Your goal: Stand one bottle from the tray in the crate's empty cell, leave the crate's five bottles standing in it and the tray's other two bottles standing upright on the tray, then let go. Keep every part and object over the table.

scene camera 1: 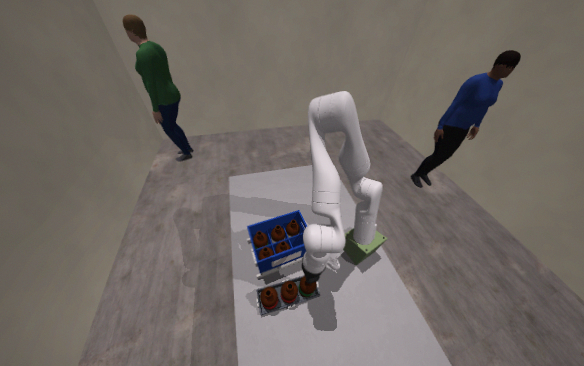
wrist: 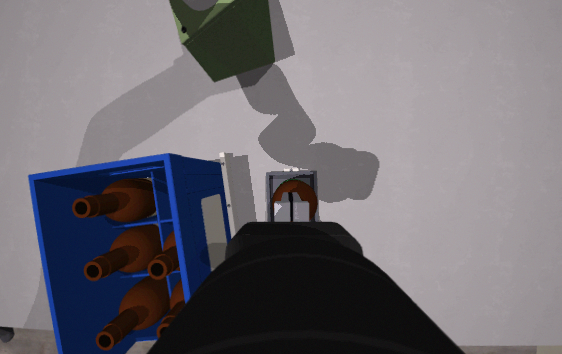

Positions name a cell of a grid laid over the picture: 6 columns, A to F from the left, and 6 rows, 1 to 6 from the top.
Labels:
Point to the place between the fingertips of my gripper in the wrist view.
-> D4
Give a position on a crate rail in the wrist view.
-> C3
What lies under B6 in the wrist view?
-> A brown bottle.

